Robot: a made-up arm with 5 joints. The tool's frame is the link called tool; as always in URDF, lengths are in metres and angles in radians. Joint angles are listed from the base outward. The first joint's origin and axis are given. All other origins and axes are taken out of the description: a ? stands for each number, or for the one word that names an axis. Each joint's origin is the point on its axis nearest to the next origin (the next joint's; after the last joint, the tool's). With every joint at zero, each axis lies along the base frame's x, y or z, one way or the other. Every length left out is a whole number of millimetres.
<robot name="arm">
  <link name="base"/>
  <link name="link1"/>
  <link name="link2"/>
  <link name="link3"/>
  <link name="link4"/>
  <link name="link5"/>
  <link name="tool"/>
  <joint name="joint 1" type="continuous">
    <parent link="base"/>
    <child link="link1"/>
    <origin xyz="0 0 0.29" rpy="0 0 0"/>
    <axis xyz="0 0 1"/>
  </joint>
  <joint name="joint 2" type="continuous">
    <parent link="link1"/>
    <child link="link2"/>
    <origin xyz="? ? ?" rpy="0 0 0"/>
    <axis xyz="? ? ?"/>
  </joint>
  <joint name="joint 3" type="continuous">
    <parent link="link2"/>
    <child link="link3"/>
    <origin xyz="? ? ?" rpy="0 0 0"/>
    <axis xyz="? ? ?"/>
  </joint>
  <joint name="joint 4" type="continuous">
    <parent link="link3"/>
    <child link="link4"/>
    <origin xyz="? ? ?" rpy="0 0 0"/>
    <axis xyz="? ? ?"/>
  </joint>
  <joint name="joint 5" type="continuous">
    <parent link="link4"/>
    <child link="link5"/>
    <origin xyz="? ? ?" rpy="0 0 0"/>
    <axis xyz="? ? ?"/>
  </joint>
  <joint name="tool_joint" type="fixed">
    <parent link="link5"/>
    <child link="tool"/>
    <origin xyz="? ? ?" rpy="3.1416 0 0"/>
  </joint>
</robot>
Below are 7 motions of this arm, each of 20 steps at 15 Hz.
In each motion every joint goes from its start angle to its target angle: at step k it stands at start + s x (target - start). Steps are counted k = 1, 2, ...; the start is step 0. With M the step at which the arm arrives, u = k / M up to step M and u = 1 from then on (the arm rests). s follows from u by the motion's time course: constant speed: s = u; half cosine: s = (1 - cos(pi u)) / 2; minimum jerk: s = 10 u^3 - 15 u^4 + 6 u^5.
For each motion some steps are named. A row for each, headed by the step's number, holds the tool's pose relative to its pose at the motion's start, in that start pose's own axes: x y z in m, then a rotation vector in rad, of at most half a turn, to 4 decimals.
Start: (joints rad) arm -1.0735 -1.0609 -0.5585 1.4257 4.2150
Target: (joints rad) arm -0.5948 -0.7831 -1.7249 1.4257 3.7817
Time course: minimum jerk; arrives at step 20
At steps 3, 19, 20:
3: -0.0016 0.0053 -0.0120 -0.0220 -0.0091 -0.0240
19: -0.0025 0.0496 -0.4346 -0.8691 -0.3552 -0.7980
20: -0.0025 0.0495 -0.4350 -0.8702 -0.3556 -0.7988

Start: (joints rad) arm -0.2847 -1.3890 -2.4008 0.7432 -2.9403
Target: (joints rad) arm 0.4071 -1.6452 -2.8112 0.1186 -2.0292
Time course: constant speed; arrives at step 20
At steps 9, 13, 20:
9: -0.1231 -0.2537 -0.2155 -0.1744 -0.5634 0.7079
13: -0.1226 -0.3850 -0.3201 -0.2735 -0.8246 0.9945
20: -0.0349 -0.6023 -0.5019 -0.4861 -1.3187 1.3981

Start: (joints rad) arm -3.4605 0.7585 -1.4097 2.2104 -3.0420
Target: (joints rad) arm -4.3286 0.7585 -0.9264 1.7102 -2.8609
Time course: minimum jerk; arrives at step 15
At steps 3, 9, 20:
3: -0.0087 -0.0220 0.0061 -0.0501 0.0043 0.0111
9: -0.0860 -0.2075 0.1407 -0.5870 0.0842 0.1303
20: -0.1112 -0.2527 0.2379 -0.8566 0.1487 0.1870

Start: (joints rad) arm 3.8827 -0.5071 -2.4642 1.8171 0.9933
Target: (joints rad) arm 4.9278 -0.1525 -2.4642 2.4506 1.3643
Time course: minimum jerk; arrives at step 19
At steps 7, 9, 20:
7: -0.0239 -0.0107 0.0803 -0.1048 -0.3350 -0.0471
9: -0.0630 -0.0205 0.1236 -0.2036 -0.5413 -0.1208
20: -0.2334 -0.0261 0.1584 -0.5591 -0.9357 -0.5249

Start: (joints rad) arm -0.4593 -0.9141 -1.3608 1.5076 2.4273
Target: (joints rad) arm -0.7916 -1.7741 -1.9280 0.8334 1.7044
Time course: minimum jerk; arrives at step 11
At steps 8, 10, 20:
8: 0.2927 0.4990 -0.4159 1.7521 -0.6614 -0.4746
10: 0.3477 0.6182 -0.4016 2.0403 -0.6589 -0.5214
20: 0.3507 0.6246 -0.4001 2.0558 -0.6581 -0.5235

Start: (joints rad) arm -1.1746 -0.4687 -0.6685 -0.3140 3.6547
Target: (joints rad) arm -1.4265 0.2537 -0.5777 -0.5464 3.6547
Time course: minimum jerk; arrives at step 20
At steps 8, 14, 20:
8: 0.0493 -0.0663 0.1005 0.1587 0.1221 0.0168
14: 0.1554 -0.2126 0.2115 0.4111 0.3242 0.0755
20: 0.1944 -0.2634 0.2305 0.4877 0.3883 0.1018

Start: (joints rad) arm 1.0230 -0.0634 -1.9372 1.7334 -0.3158
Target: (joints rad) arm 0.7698 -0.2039 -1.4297 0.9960 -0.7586
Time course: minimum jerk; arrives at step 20
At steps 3, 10, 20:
3: 0.0000 0.0032 0.0010 -0.0048 0.0088 -0.0053
10: -0.0111 0.0576 0.0176 -0.1171 0.1499 -0.1021
20: -0.0435 0.1075 0.0332 -0.2841 0.2595 -0.2083

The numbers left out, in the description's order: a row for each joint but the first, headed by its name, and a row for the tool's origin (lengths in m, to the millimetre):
joint 2: xyz 0 0 0, axis 0 1 0
joint 3: xyz 0.085 0 0.45, axis 0 1 0
joint 4: xyz 0.067 0 -0.296, axis 0 1 0
joint 5: xyz 0.114 0 -0.146, axis 0 0 -1
tool: xyz 0 0 0

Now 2 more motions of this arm.
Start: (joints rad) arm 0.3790 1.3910 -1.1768 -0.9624 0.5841
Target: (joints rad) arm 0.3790 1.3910 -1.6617 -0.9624 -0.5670
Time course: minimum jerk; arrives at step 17
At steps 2, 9, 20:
2: 0.0020 -0.0013 0.0006 0.0036 0.0055 -0.0156
9: 0.0848 -0.0561 0.0108 0.0716 0.2642 -0.6350
20: 0.1526 -0.1009 -0.0004 0.0044 0.5122 -1.1274

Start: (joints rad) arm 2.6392 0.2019 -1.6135 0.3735 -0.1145
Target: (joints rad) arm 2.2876 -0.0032 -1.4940 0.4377 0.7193
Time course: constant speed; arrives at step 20
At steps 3, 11, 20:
3: -0.0029 0.0340 -0.0173 -0.0456 0.0008 0.1518
11: -0.0161 0.1161 -0.0700 -0.1668 0.0312 0.5547
20: -0.0388 0.1920 -0.1388 -0.2967 0.1157 1.0024

